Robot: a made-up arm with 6 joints. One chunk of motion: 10 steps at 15 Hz.
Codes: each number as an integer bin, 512 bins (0 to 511) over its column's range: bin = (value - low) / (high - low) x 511, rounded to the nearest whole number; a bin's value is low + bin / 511 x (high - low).
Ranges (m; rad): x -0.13..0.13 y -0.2..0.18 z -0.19..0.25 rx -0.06..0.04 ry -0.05..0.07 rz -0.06..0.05
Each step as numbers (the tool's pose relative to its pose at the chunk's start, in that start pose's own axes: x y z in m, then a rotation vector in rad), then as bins.
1 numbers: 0.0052 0.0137 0.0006 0.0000 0.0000 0.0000
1 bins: 266 287 221 307 213 279
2 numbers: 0.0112 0.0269 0.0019 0.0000 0.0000 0.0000
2 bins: 278 305 223 307 213 279
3 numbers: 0.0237 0.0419 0.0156 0.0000 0.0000 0.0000
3 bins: 302 325 239 307 213 279
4 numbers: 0.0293 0.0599 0.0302 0.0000 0.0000 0.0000
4 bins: 313 349 256 307 213 279
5 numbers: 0.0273 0.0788 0.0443 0.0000 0.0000 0.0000
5 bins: 309 375 272 307 213 279
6 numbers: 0.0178 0.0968 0.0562 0.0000 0.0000 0.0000
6 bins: 290 399 286 307 213 279
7 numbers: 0.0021 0.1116 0.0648 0.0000 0.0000 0.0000
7 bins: 260 419 296 307 213 279
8 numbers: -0.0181 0.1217 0.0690 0.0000 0.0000 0.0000
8 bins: 220 433 301 307 213 279
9 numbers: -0.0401 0.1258 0.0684 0.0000 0.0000 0.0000
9 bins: 177 438 300 307 213 279
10 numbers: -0.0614 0.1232 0.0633 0.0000 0.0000 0.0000
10 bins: 135 435 294 307 213 279
